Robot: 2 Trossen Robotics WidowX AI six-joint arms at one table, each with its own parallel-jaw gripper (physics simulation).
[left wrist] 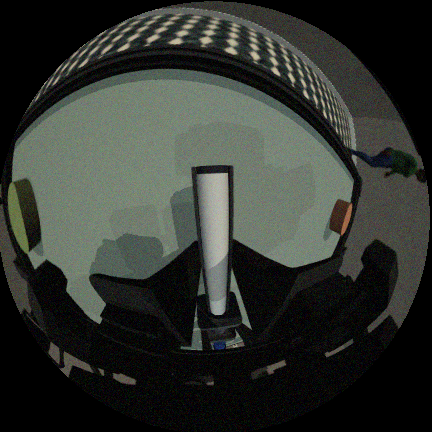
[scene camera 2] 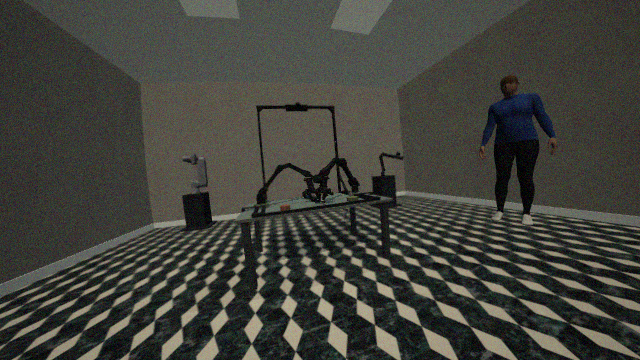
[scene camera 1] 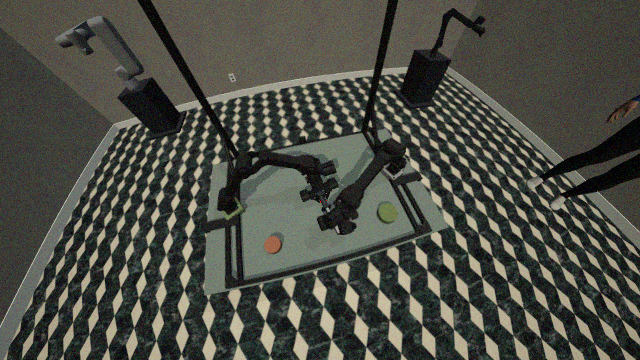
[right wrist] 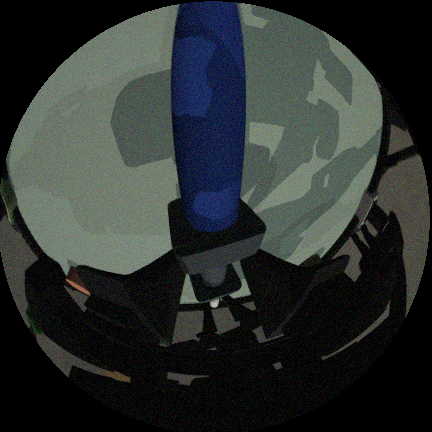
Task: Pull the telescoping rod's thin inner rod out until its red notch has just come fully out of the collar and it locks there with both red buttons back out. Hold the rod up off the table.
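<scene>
The telescoping rod [scene camera 1: 325, 202] is held between the two grippers above the table. My left gripper [scene camera 1: 338, 221] [left wrist: 213, 244] is shut on its pale inner rod [left wrist: 214, 215], which has dark edges and a dark end in the left wrist view. My right gripper [scene camera 1: 319, 194] [right wrist: 212, 246] is shut on the dark part beside the blue outer tube [right wrist: 210, 100]. A dark collar block [right wrist: 216, 230] and a small white tip show there. A tiny red spot [scene camera 1: 320, 201] shows between the grippers. Whether it is notch or button, and whether the rod is locked, I cannot tell.
An orange disc [scene camera 1: 272, 245] [scene camera 2: 285, 207] [left wrist: 341, 217] and a green disc [scene camera 1: 387, 213] [scene camera 2: 352, 198] [left wrist: 24, 215] lie on the table [scene camera 1: 280, 200]. Black rails run along the table's edges. A person [scene camera 2: 516, 120] stands at the right, off the table.
</scene>
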